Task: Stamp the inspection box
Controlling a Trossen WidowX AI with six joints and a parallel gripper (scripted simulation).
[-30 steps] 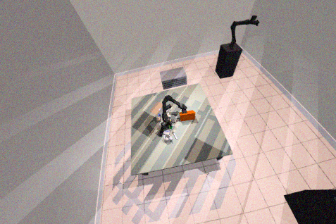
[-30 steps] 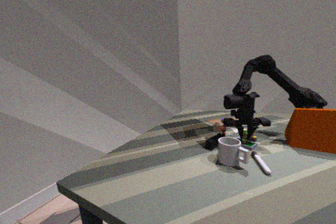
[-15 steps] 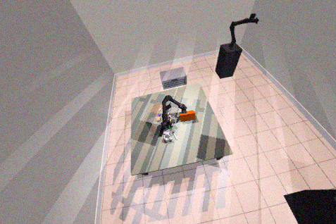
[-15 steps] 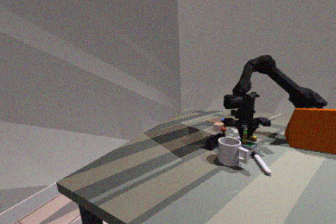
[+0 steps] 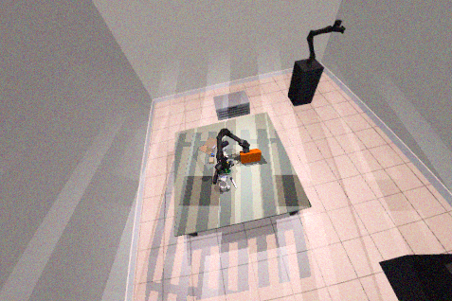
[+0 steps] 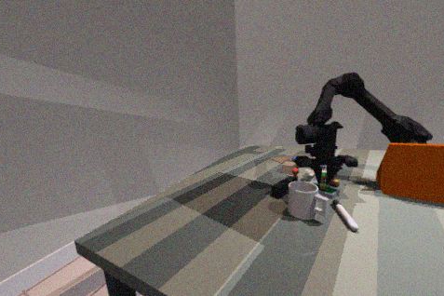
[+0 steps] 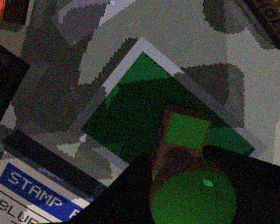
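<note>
The green-knobbed stamp is right at my gripper tip. Also, from my gripper tip: yellow-knobbed stamp 8 cm to the right, 3 cm behind, 2 cm below; green ink pad 3 cm below; red-topped stamp 10 cm ahead, 6 cm to the right, 2 cm below.
</note>
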